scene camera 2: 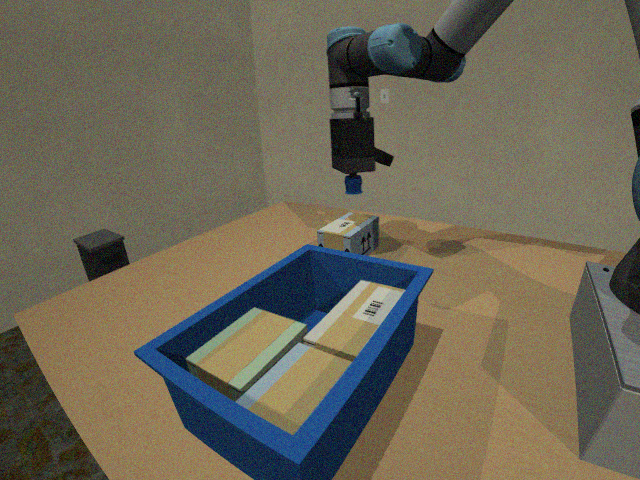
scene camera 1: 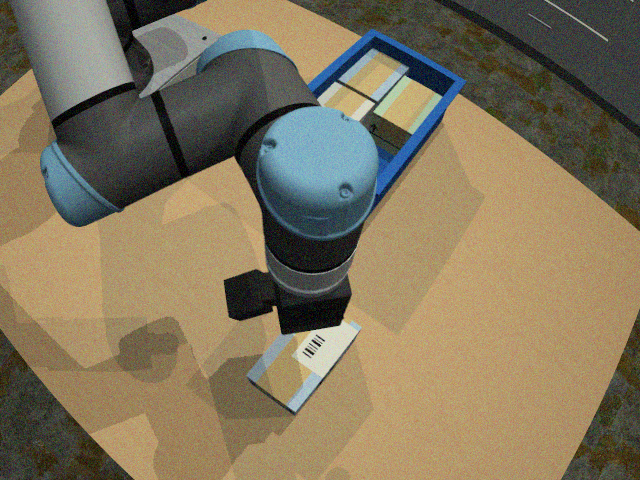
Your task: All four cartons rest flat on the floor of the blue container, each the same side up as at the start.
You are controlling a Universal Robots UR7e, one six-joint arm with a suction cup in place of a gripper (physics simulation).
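Places are measured from the arm's base along level axes (x left, y back, z up), in centimetres.
Where they show: hand, tool point: (scene camera 2: 353,192).
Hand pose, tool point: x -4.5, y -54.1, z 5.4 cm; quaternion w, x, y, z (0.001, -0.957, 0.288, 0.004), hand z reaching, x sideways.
Observation:
After its pixels a point has its place.
A carton with light-blue edge strips and a barcode label (scene camera 1: 289,369) @[x -9.9, y -57.5, z -2.5 cm] (scene camera 2: 338,233) @[x -0.2, y -55.0, z -2.4 cm] lies on the table outside the blue container (scene camera 1: 400,164) @[x 21.0, y -47.8, z 1.8 cm] (scene camera 2: 227,454) @[x 41.6, y -35.4, z -8.5 cm]. Inside the container are a green-striped carton (scene camera 1: 410,103) @[x 33.8, y -40.1, z -1.0 cm] (scene camera 2: 250,346) @[x 34.0, y -39.2, z -1.0 cm], a white-striped carton with a barcode (scene camera 1: 348,100) @[x 26.2, y -32.8, z -1.2 cm] (scene camera 2: 343,325) @[x 24.7, y -34.1, z -1.2 cm] and another blue-striped carton (scene camera 1: 374,72) @[x 34.8, y -31.1, z -1.3 cm] (scene camera 2: 302,384) @[x 34.1, y -31.4, z -1.3 cm]. Their tops look level; their undersides are hidden. My suction gripper (scene camera 2: 353,193) is open and holds no carton; its blue cup hangs above the outside carton with a gap. The cup is hidden behind the tool body in scene camera 1.
The tan table (scene camera 1: 516,289) @[x 26.2, y -73.9, z -10.2 cm] (scene camera 2: 170,279) @[x 26.8, y -81.1, z -10.2 cm] carries the container and the outside carton. My arm covers part of the container in scene camera 1. The grey robot base block (scene camera 2: 599,361) @[x 13.2, y -7.9, z -2.8 cm] stands at the right in scene camera 2. A dark box-like object (scene camera 2: 103,255) stands beyond the table's left edge.

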